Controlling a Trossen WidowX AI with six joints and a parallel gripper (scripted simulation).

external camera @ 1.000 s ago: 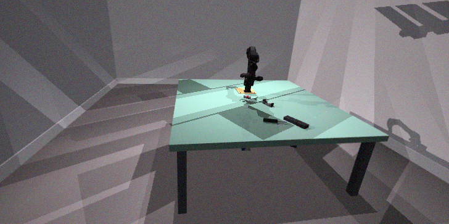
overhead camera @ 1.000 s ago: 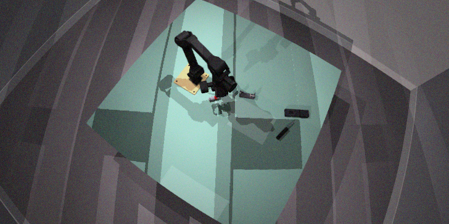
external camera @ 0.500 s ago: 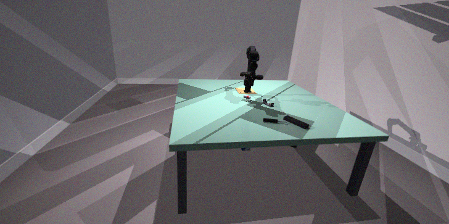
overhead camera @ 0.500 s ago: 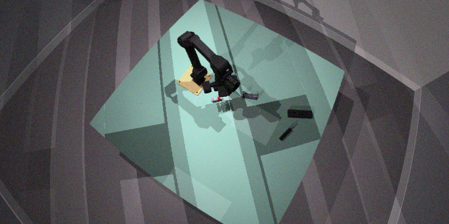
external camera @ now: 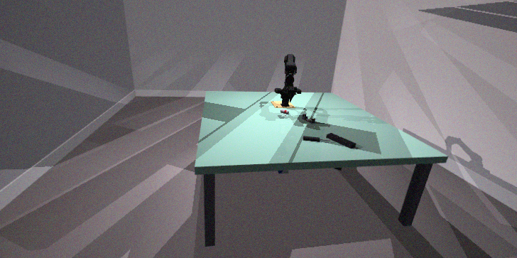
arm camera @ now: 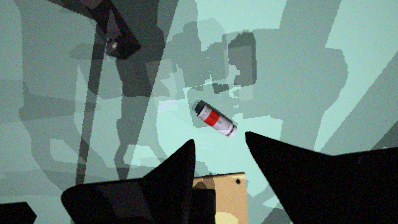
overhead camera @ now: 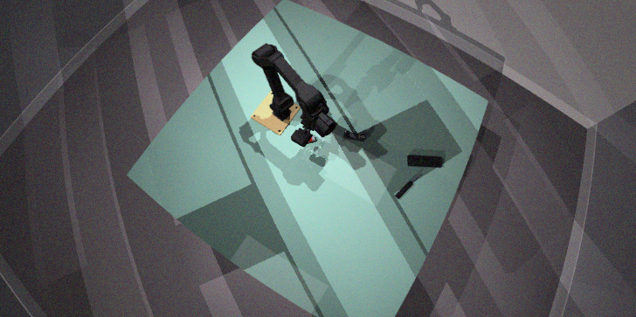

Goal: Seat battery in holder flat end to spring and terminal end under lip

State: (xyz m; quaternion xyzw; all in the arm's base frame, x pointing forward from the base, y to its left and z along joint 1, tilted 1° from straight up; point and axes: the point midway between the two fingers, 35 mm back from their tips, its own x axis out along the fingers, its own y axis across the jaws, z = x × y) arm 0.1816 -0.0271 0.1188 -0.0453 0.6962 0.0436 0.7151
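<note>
The battery lies 10 mm behind my gripper tip, 10 mm to the right of it and 80 mm below it. From my gripper tip the other things lie so: black bar 450 mm ahead, 240 mm to the left, 70 mm below; screwdriver 450 mm ahead, 110 mm to the left, 80 mm below.
</note>
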